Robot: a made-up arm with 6 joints. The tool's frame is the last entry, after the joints.
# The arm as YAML. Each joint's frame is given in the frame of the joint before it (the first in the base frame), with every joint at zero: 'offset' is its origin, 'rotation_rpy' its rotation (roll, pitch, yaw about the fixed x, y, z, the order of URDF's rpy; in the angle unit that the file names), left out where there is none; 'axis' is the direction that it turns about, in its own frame. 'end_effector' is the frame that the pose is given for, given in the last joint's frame.
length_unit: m
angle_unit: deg
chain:
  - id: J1
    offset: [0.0, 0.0, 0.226]
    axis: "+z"
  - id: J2
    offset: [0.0, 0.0, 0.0]
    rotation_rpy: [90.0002, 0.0, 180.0]
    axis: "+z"
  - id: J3
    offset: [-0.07, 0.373, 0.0]
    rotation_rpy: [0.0, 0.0, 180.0]
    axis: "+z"
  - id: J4
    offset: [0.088, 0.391, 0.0]
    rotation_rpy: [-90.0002, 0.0, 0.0]
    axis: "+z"
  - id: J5
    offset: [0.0, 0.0, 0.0]
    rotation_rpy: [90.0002, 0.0, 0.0]
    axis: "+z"
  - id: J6
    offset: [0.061, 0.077, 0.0]
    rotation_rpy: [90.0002, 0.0, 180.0]
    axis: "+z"
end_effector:
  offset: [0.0, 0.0, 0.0]
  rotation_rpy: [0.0, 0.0, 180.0]
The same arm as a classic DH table. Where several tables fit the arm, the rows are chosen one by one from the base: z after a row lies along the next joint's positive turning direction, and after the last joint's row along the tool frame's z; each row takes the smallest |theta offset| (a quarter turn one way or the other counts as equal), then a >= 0, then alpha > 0; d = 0 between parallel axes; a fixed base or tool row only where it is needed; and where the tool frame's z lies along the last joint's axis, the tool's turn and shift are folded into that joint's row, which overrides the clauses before.
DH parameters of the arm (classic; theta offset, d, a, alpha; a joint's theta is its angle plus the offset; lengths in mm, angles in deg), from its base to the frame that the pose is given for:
J1: 0 226 0 -90
J2: -79.37 0 379.5 0
J3: 79.37 0 88 -90
J4: 0 391 0 90
J5: 0 0 61 -90
J6: 0 77 0 0

